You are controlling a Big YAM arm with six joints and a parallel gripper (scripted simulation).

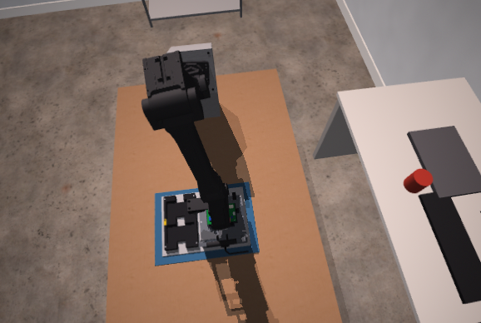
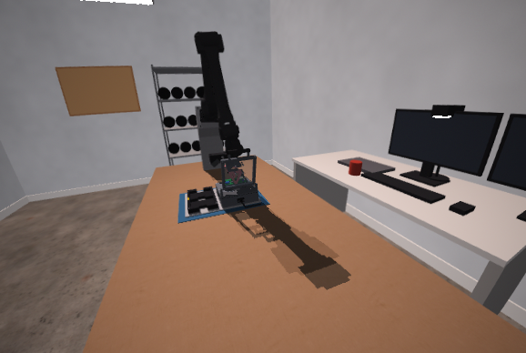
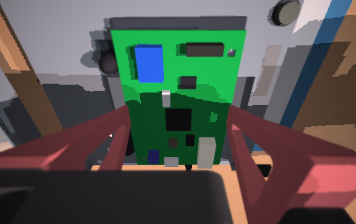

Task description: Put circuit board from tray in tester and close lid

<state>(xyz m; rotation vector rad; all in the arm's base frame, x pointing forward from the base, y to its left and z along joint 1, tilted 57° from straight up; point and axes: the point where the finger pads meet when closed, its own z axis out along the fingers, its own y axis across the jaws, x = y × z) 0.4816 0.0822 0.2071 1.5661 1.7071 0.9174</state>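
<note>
The green circuit board is right at my hand. The rest, counted from my hand: clear lid: 12 cm ahead, 2 cm to the left, 9 cm above.
</note>
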